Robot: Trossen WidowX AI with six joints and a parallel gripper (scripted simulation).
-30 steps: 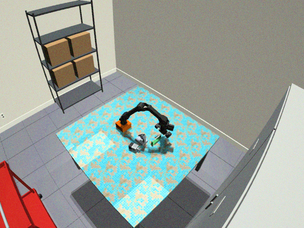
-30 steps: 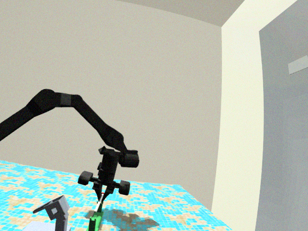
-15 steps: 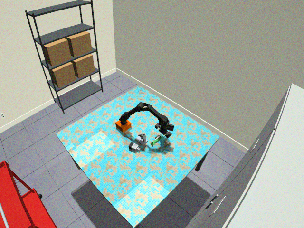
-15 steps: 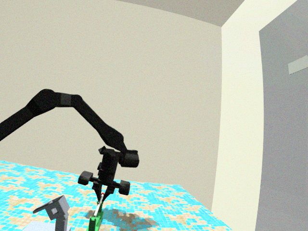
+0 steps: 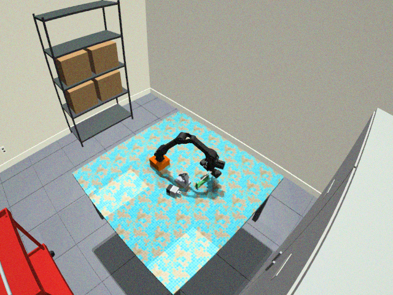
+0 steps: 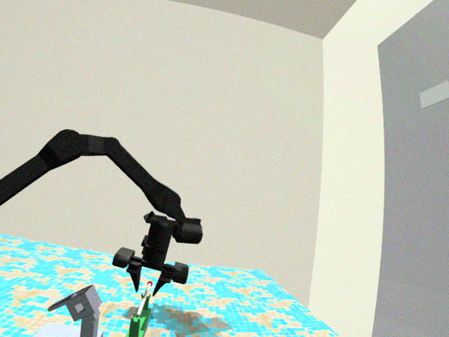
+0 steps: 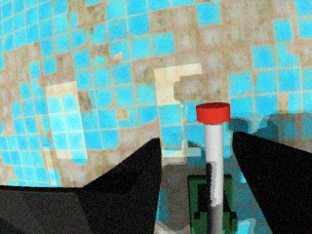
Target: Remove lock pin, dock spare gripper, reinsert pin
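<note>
My gripper tip is 10 cm to the left of the green rest. Round my gripper tip: grey mount: 11 cm behind, 19 cm to the right, 2 cm above; then spare gripper: 11 cm behind, 31 cm to the right, 1 cm below.
</note>
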